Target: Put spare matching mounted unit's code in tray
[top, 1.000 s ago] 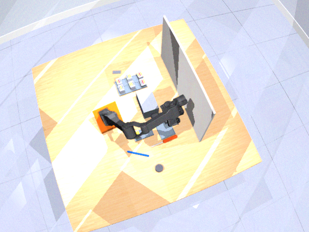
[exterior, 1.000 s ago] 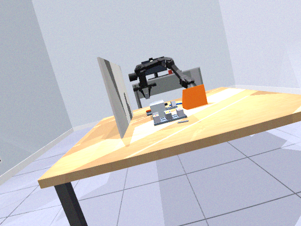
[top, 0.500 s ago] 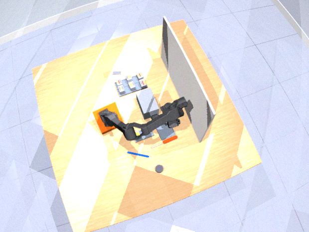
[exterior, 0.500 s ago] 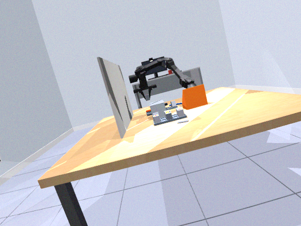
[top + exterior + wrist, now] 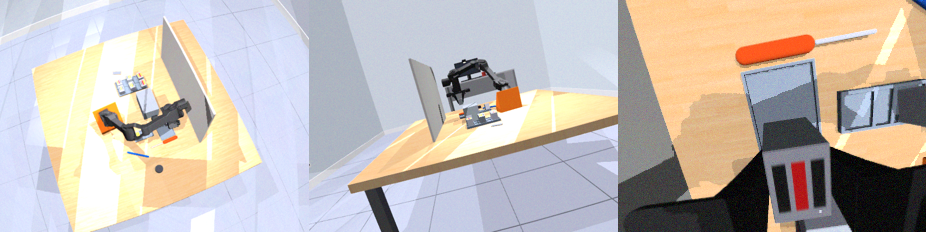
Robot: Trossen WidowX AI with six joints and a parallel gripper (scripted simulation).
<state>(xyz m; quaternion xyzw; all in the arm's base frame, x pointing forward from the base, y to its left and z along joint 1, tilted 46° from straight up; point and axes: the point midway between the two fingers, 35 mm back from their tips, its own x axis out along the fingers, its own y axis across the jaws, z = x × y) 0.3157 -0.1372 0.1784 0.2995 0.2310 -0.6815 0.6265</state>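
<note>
Right now my gripper tip is 110 mm above the flat grey tray and 10 mm past it. From my gripper tip the other things lie so: tall grey panel 200 mm ahead, 160 mm to the left, 120 mm above; then mounted unit 200 mm to the left, 60 mm below, 30 mm behind; then blue pen 240 mm behind, 100 mm below, 70 mm to the right.
</note>
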